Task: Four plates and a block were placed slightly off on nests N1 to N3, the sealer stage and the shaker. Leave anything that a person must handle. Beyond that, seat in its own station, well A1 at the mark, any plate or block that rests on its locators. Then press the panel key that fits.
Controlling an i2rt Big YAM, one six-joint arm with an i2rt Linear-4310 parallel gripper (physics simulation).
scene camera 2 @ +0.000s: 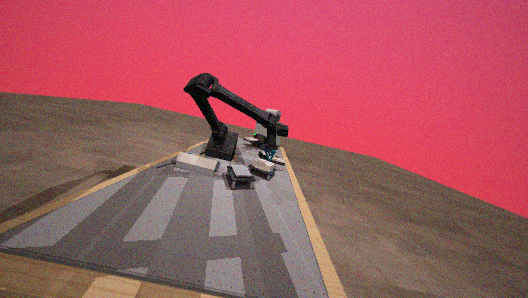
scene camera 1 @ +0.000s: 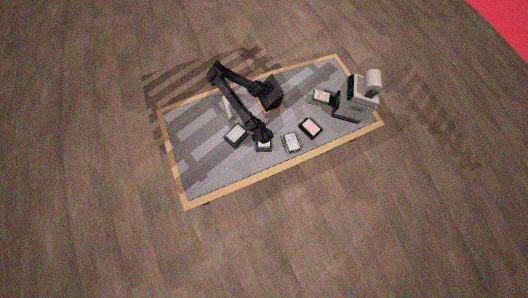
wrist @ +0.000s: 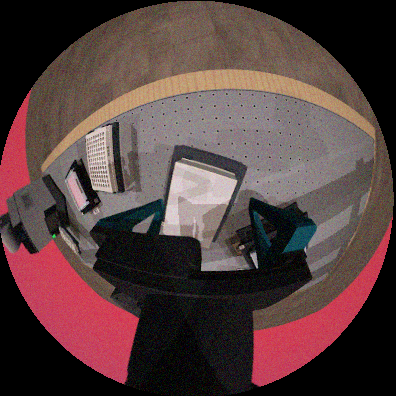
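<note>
My gripper (scene camera 1: 263, 137) (scene camera 2: 270, 155) (wrist: 205, 202) is open and empty, its teal fingers apart above a plain-topped white plate or block (wrist: 207, 182) (scene camera 2: 262, 165). That piece sits in a dark nest (wrist: 210, 154) (scene camera 1: 263, 150), with a strip of nest showing past its far end. A white welled plate (scene camera 1: 291, 141) (wrist: 100, 159) sits on the neighbouring station. A pink-topped plate (scene camera 1: 311, 127) (wrist: 76, 189) lies in a black frame. A pale plate (scene camera 1: 321, 95) (wrist: 69, 239) is at the sealer. Another pale plate (scene camera 1: 235, 134) (scene camera 2: 240, 171) sits on a dark station, largely hidden by a finger in the wrist view. Exact seating is too blurred to tell.
The grey sealer (scene camera 1: 356, 104) (wrist: 34, 212) with a white roll (scene camera 1: 373, 80) stands at the table's right end in scene camera 1. A pale sloped housing (scene camera 2: 196, 163) (scene camera 1: 227, 107) lies near the arm base (scene camera 1: 271, 93) (scene camera 2: 221, 147). A wooden edge (scene camera 1: 240, 177) (wrist: 230, 80) borders the table.
</note>
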